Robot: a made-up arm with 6 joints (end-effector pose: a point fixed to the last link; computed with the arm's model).
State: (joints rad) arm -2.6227 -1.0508 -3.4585 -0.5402 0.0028 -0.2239
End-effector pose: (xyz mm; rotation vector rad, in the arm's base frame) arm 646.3 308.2 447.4 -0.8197 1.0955 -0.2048
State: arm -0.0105 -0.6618 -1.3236 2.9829 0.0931 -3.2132
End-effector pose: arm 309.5 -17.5 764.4 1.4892 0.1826 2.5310
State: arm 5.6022 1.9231 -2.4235 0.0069 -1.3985 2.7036
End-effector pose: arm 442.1 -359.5 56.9 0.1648 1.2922 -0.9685
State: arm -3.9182 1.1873 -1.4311 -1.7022 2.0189 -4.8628
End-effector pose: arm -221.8 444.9 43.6 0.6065 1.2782 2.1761
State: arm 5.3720 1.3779 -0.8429 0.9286 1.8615 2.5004
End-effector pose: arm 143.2 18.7 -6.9 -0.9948 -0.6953 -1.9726
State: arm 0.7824 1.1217 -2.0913 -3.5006 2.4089 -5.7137
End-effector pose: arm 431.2 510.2 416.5 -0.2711 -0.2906 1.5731
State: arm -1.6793 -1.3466 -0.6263 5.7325 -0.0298 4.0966
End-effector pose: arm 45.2 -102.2 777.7 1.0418 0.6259 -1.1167
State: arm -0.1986 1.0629 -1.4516 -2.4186 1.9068 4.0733
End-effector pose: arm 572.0 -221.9 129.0 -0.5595 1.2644 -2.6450
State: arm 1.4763 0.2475 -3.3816 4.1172 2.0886 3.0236
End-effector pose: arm 132.1 -57.1 952.2 0.5949 2.0379 -0.4933
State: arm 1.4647 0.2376 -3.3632 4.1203 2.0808 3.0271
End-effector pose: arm 131.7 -57.6 956.1 0.5998 2.0251 -0.5075
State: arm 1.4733 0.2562 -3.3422 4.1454 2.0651 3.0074
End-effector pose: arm 136.4 -33.4 962.4 0.5164 2.0139 -0.5444
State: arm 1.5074 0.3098 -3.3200 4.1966 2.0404 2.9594
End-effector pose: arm 144.3 21.6 968.2 0.3277 1.9970 -0.6052
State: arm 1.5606 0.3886 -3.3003 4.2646 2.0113 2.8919
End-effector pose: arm 147.9 98.7 967.5 0.0708 1.9609 -0.6766
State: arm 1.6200 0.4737 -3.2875 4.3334 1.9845 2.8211
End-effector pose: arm 141.9 178.2 957.7 -0.1900 1.9034 -0.7407
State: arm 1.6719 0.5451 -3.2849 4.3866 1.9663 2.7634
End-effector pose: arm 129.1 239.8 943.2 -0.3935 1.8433 -0.7838
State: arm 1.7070 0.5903 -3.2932 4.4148 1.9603 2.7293
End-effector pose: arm 117.9 272.9 931.8 -0.5074 1.8065 -0.8008
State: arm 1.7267 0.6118 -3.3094 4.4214 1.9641 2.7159
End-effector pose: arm 111.8 282.3 926.1 -0.5467 1.7987 -0.7975
